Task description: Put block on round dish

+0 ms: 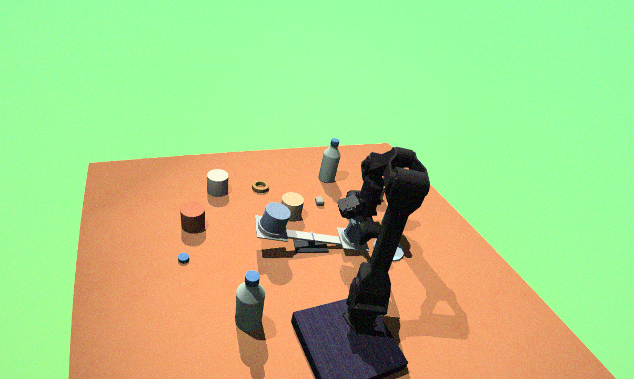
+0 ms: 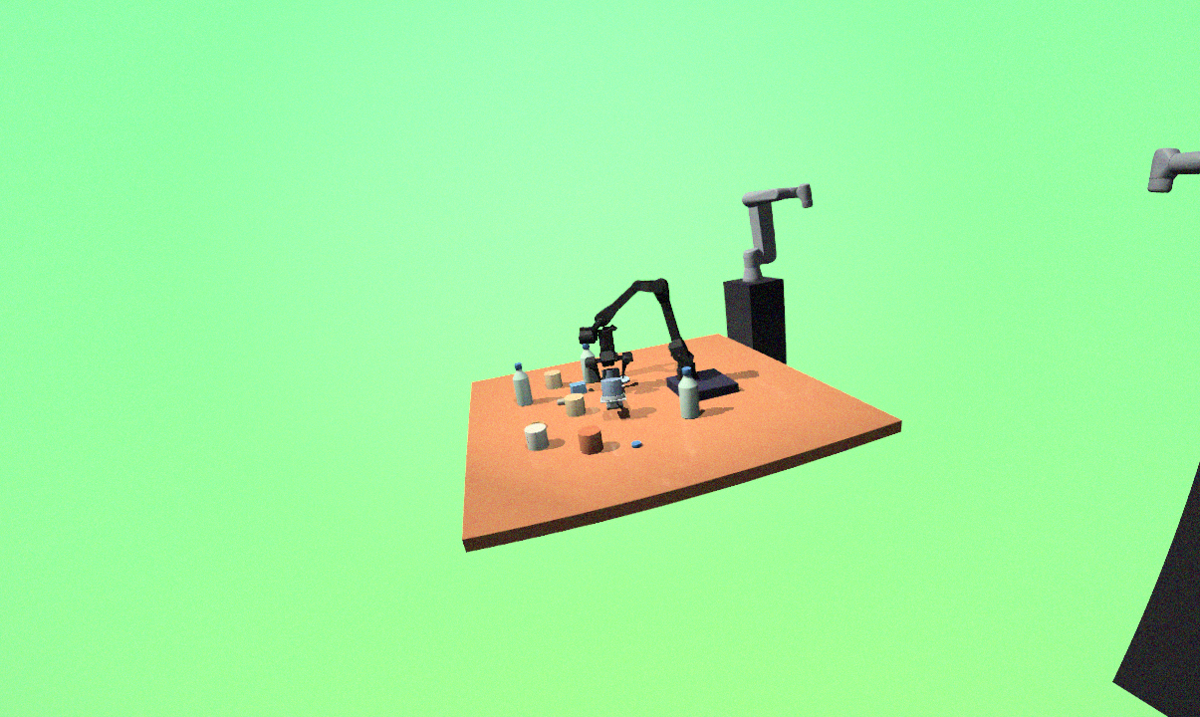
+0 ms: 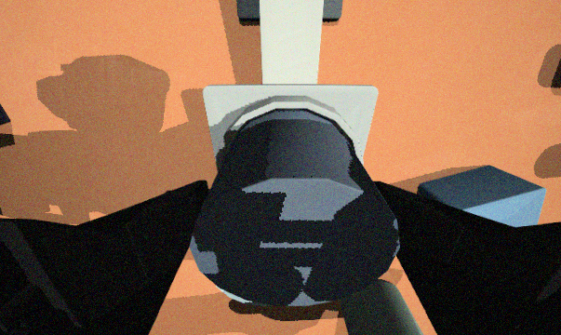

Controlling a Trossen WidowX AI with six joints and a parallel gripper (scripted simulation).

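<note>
The green block lies 1 cm below my gripper tip. From my gripper tip the other things lie so: round dish (10 cm to the right, 6 cm behind, 4 cm below); balance beam (13 cm to the left, 5 cm ahead, 1 cm below); balance (13 cm to the left, 5 cm ahead, 2 cm below).
</note>
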